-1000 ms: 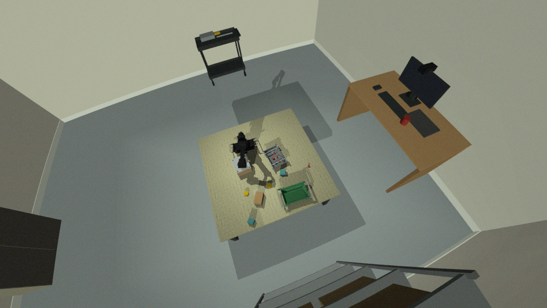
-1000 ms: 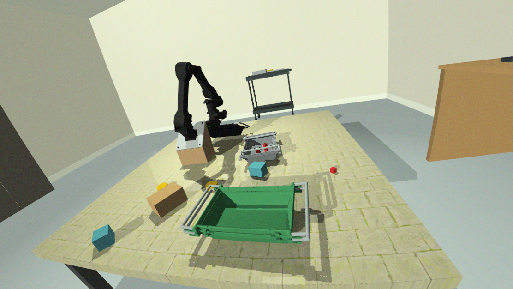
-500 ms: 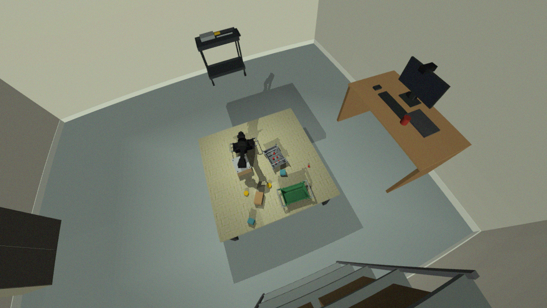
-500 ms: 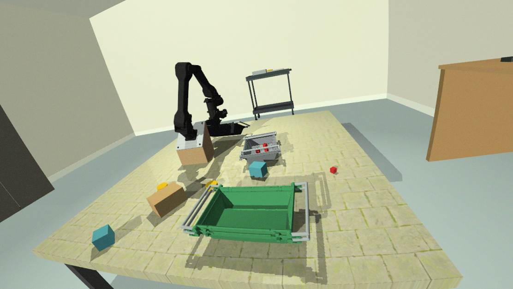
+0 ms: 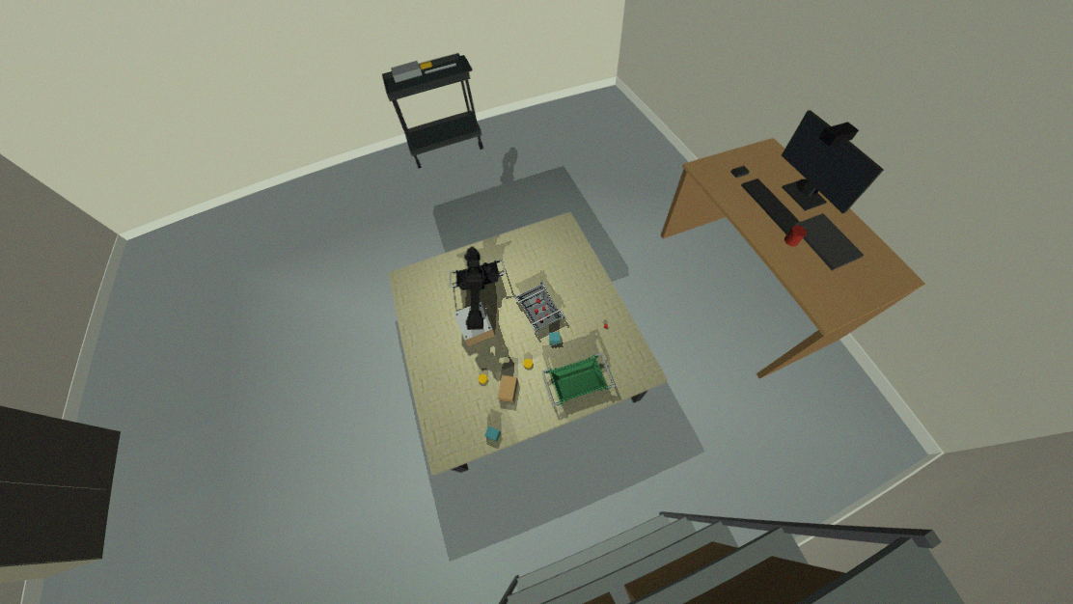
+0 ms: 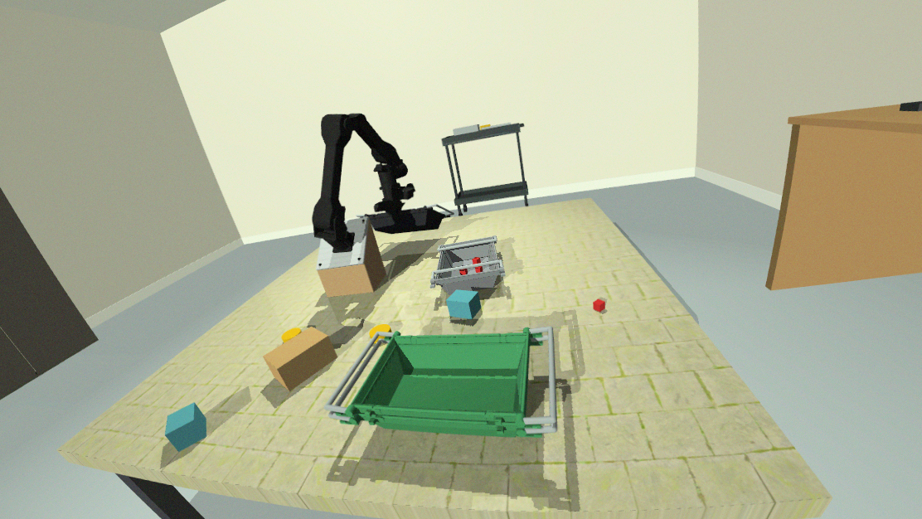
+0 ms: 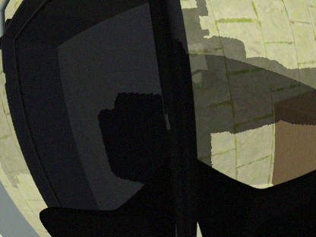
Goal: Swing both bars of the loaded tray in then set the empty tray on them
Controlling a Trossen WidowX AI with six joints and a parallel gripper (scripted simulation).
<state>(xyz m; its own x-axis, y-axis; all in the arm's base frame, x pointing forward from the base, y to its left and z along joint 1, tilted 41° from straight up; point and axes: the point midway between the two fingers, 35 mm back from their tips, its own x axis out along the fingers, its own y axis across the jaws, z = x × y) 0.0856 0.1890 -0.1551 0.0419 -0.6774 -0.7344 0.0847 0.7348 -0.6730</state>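
The black tray is 80 mm to the left of my gripper tip and 10 mm ahead of it. Also, from my gripper tip: tan box 620 mm to the right, 90 mm below, 30 mm behind.
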